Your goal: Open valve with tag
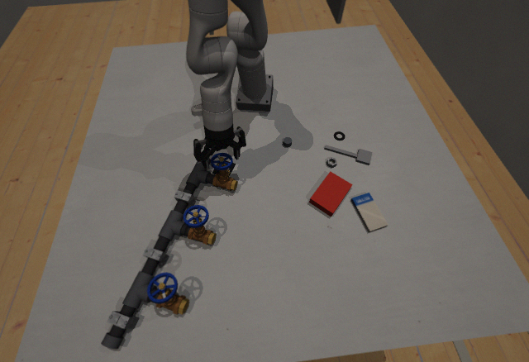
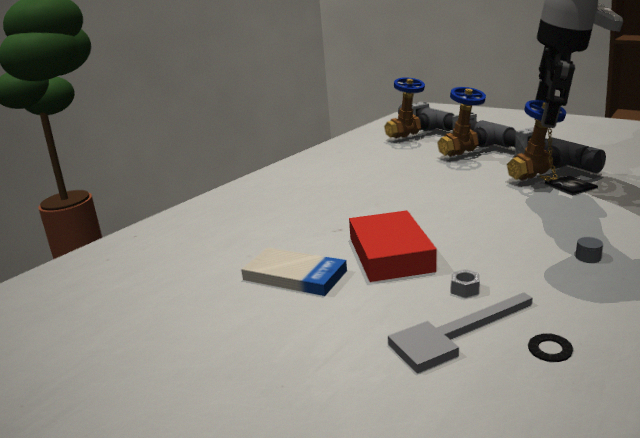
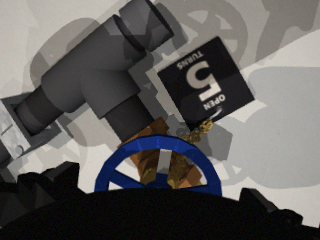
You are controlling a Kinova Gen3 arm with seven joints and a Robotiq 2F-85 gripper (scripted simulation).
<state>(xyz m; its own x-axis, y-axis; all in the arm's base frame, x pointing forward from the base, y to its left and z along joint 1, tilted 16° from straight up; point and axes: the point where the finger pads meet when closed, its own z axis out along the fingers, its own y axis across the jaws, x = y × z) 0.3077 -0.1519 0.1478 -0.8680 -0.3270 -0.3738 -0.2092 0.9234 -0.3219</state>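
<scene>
The black tag lies 12 cm below my hand and 4 cm behind it. Also, from my hand: red block 31 cm to the left, 13 cm ahead, 11 cm below; small grey cylinder 23 cm to the left, 11 cm below, 10 cm behind; grey paddle-shaped tool 44 cm to the left, 12 cm below.
</scene>
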